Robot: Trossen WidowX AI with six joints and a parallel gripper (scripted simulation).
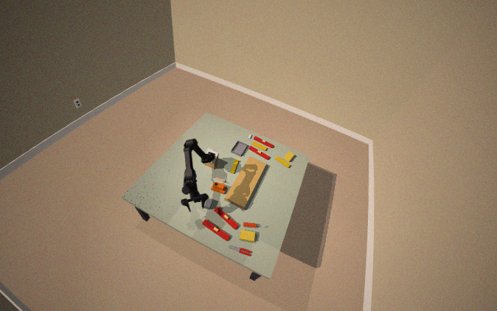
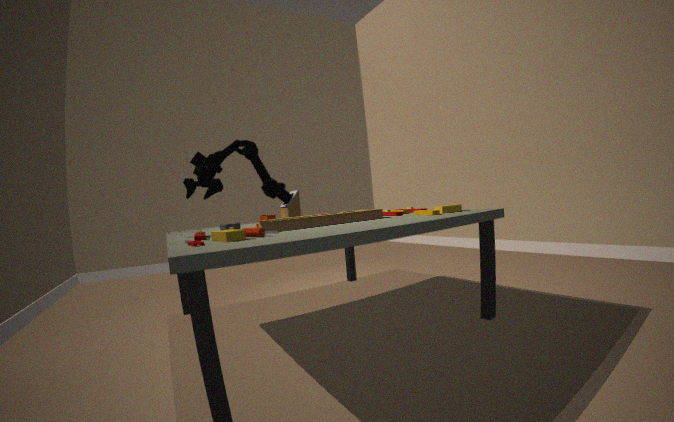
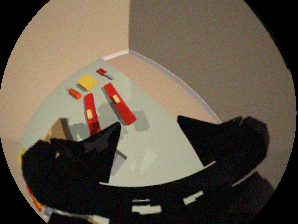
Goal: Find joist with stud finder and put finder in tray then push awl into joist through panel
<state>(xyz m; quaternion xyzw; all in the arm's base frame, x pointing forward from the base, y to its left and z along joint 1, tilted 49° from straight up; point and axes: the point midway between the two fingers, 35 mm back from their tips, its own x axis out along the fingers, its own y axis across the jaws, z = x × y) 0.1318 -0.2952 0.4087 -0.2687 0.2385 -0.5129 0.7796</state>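
Right now the orange stud finder is 20 mm ahead of my gripper tip, 320 mm to the left of it and 120 mm below it. From my gripper tip the other things lie so: grey tray (30 mm ahead, 830 mm to the left, 150 mm below); grey block (10 mm ahead, 140 mm to the left, 140 mm below); awl (50 mm ahead, 400 mm to the left, 150 mm below).
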